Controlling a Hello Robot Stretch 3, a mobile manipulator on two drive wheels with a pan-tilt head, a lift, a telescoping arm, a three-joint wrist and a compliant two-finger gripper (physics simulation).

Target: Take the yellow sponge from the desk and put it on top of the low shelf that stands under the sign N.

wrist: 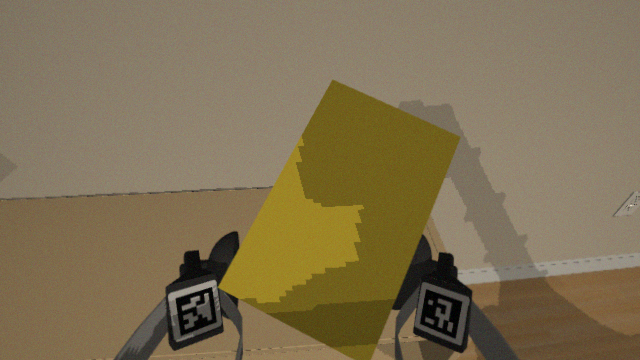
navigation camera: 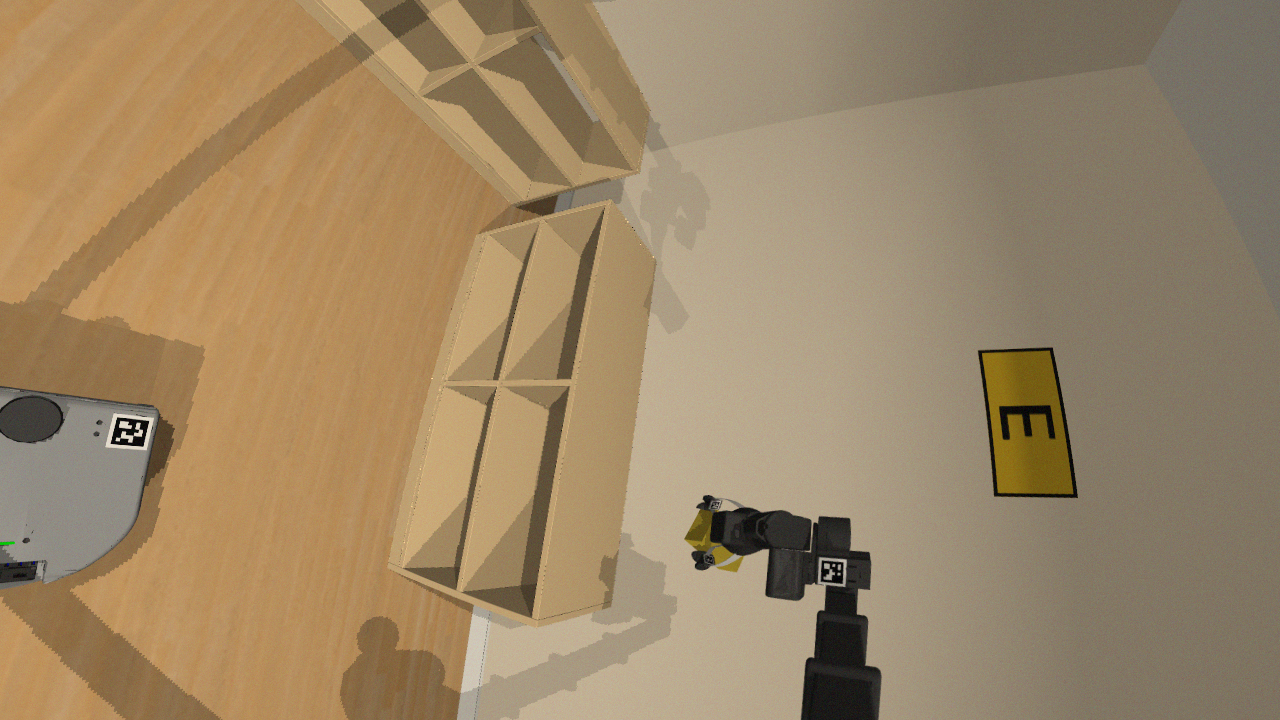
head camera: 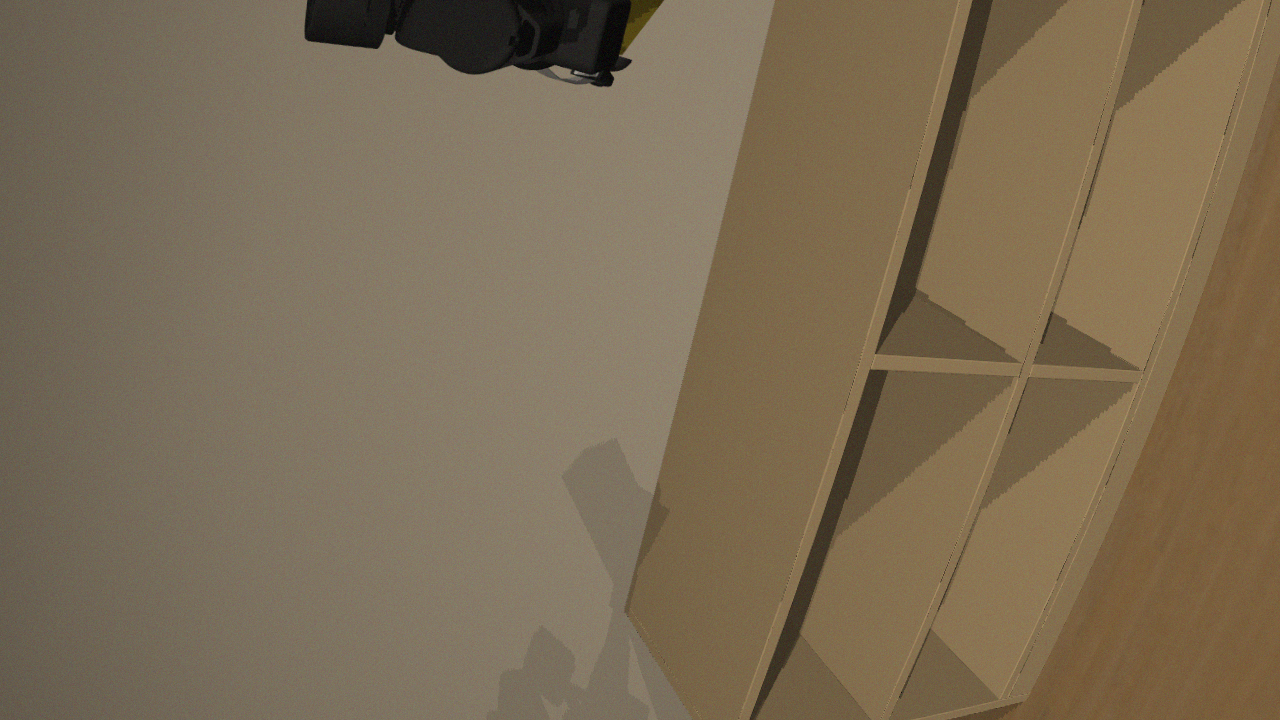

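Where they show: gripper, between the fingertips: (wrist: pixel 322 257) (navigation camera: pixel 701 533); robot's base, origin of its link: (navigation camera: pixel 31 416).
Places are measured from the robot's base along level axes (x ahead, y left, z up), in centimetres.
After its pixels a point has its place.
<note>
The yellow sponge (head camera: pixel 640 19) @(x -5.3, y -71.8, z 101.1 cm) (navigation camera: pixel 699 530) @(x -5.7, y -70.5, z 102.4 cm) (wrist: pixel 340 200) @(x -7.3, y -73.8, z 106.7 cm) is held tilted in the air between the fingers. My gripper (navigation camera: pixel 704 531) @(x -6.9, y -74.8, z 101.4 cm) (wrist: pixel 322 257) @(x -6.9, y -74.8, z 101.4 cm) is shut on it; in the head view it shows partly at the top edge. A low wooden shelf (head camera: pixel 760 313) @(x 24.1, y -111.8, z 61.1 cm) (navigation camera: pixel 604 402) @(x 20.8, y -105.2, z 61.1 cm) (wrist: pixel 125 240) @(x 24.3, y -113.6, z 61.0 cm) stands against the wall, with its top lower than the gripper. The gripper is near the right end of this shelf. A yellow sign (navigation camera: pixel 1029 376) @(x 31.0, y -132.3, z 177.6 cm) on the wall above it reads E. The sign N and the desk do not show in these views.
A second low shelf (navigation camera: pixel 608 80) @(x 126.7, y -87.3, z 61.0 cm) stands at an angle beyond the left end of the first, along another wall. My base (navigation camera: pixel 80 501) @(x -12.5, y -8.4, z 16.0 cm) is on the wooden floor (navigation camera: pixel 268 268) @(x 42.6, y -33.1, z 0.0 cm) in front. A wall outlet (wrist: pixel 629 204) @(x -120.3, y -114.8, z 40.1 cm) is at the right in the wrist view.
</note>
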